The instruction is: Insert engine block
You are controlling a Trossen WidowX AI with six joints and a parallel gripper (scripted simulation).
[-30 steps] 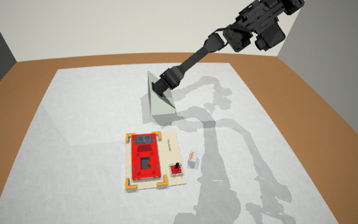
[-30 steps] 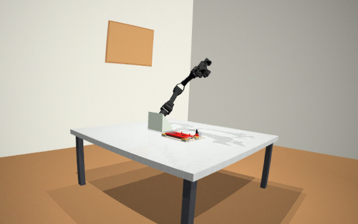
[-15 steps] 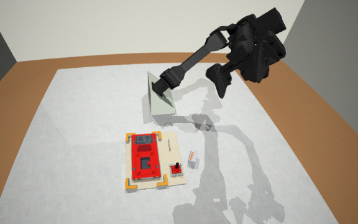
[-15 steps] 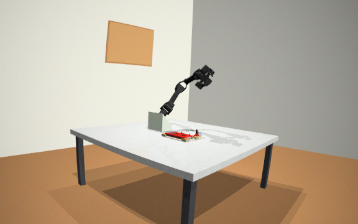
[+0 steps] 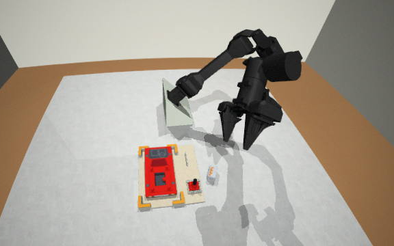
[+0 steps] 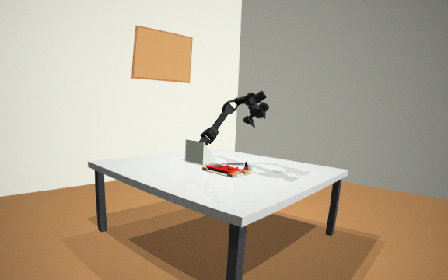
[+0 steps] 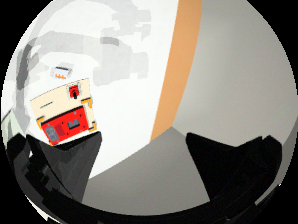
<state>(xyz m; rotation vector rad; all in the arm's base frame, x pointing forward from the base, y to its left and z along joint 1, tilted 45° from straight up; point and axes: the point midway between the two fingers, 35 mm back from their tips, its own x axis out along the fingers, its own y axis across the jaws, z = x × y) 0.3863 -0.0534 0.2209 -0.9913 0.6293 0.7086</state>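
Now: the grey engine block 80 mm behind my gripper tip, 10 mm to the left of it and 290 mm below it.
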